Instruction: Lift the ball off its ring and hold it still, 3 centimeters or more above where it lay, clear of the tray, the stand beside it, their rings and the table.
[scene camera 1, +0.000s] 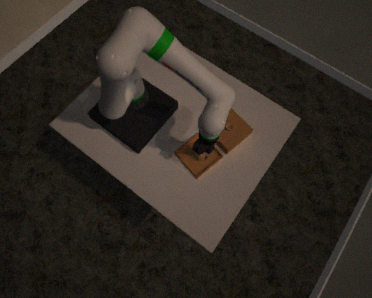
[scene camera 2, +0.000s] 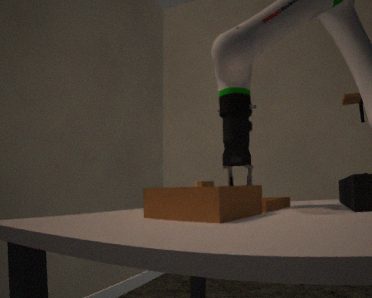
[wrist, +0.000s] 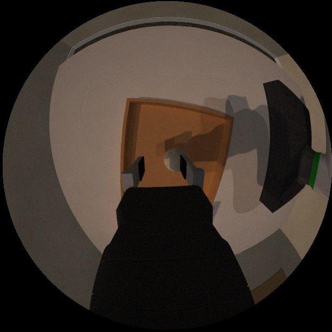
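Seen in the pictures: gripper, fingertip midpoint: (scene camera 1: 202, 154); arm's base, origin of the base link: (scene camera 1: 135, 98).
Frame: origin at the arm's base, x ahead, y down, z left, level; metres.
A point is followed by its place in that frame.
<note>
The pale ball (wrist: 172, 159) lies inside the orange tray (scene camera 1: 197, 174) @[x 0.527, y 0.069, z -0.152 m] (scene camera 2: 277, 204) @[x 0.385, y 0.058, z -0.016 m] (wrist: 128, 135); its right edge is partly covered by the right finger in the wrist view. Its ring cannot be made out. My gripper (scene camera 1: 202, 153) @[x 0.494, y 0.013, z -0.063 m] (scene camera 2: 240, 182) @[x 0.494, y 0.013, z -0.063 m] (wrist: 162, 162) is open and empty, pointing down over the tray. In the wrist view the ball appears ahead of the fingertips and right of the middle between them. In scene camera 2 the fingertips reach down behind the top edge of the stand (scene camera 1: 236, 136) @[x 0.589, y 0.006, z 0.129 m] (scene camera 2: 182, 204) @[x 0.541, y 0.040, z 0.246 m], and the ball is hidden there.
The taller orange stand is beside the tray with a narrow gap and bears a small ring (scene camera 2: 204, 183) @[x 0.522, y -0.001, z 0.170 m]. The dark base block (scene camera 1: 150, 127) @[x 0.180, y -0.001, z -0.097 m] (scene camera 2: 356, 192) @[x 0.204, y 0.031, z 0.118 m] (wrist: 286, 140) stands on the pale table (scene camera 1: 240, 200) @[x 0.788, y 0.072, z -0.139 m] (scene camera 2: 175, 242) @[x 0.461, y 0.072, z 0.452 m] (wrist: 100, 100). The arm's shadow falls across the tray.
</note>
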